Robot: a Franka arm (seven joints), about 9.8 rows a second.
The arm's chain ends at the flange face. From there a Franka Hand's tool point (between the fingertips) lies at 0.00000 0.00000 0.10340 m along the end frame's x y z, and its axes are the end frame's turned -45 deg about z.
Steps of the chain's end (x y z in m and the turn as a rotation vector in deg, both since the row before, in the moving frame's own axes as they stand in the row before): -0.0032 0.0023 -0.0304 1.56 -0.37 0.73; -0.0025 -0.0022 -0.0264 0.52 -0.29 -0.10; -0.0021 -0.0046 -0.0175 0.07 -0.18 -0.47; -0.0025 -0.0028 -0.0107 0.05 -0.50 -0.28; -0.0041 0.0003 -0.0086 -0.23 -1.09 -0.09; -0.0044 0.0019 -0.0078 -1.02 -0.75 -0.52
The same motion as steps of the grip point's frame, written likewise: -0.0024 -0.0031 -0.0304 1.36 0.84 0.73; 0.0001 -0.0044 -0.0264 0.57 0.16 -0.10; 0.0016 -0.0051 -0.0175 0.18 -0.08 -0.47; -0.0004 -0.0044 -0.0107 0.39 -0.32 -0.28; -0.0048 -0.0038 -0.0086 0.61 -0.93 -0.09; -0.0067 -0.0014 -0.0078 -0.19 -1.25 -0.52
